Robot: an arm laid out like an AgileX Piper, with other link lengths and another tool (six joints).
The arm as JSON. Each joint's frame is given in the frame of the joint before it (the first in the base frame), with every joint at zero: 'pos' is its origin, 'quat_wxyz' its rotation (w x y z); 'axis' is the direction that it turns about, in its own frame. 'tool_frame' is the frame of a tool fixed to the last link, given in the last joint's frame.
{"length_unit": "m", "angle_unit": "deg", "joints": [
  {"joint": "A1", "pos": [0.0, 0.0, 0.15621], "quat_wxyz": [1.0, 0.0, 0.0, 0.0], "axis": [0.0, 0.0, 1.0]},
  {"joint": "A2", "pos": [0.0, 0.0, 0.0], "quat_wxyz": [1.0, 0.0, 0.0, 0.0], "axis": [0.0, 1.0, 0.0]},
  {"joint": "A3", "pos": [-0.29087, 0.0, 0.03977], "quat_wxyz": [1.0, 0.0, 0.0, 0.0], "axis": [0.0, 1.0, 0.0]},
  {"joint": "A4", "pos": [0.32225, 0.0, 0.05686], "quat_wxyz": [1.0, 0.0, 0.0, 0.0], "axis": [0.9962, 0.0, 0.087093]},
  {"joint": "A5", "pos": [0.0, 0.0, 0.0], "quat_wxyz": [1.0, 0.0, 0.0, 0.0], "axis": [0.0, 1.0, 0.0]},
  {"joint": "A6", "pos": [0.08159, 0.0, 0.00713], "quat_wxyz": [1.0, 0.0, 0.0, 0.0], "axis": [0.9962, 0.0, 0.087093]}
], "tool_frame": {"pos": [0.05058, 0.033, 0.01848], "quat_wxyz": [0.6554, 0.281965, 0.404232, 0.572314]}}
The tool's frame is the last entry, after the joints.
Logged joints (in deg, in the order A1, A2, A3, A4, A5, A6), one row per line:
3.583 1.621 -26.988 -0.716 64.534 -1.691
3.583 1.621 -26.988 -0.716 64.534 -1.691
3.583 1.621 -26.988 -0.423 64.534 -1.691
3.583 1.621 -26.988 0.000 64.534 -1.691
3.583 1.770 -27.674 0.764 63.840 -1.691
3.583 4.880 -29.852 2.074 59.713 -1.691
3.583 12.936 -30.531 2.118 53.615 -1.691
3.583 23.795 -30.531 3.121 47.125 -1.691
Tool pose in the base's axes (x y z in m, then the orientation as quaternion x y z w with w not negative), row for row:
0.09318 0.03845 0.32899 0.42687 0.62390 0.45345 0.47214
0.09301 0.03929 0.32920 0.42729 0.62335 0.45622 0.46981
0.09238 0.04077 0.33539 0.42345 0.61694 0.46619 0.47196
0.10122 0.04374 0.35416 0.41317 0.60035 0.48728 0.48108
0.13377 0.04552 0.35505 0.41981 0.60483 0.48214 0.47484
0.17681 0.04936 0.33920 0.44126 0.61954 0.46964 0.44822
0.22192 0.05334 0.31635 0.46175 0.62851 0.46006 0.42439
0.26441 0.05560 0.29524 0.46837 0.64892 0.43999 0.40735
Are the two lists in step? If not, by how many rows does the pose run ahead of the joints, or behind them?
The pose runs 2 rows ahead of the joints: the pose in row i belongs to the joints in row i + 2.
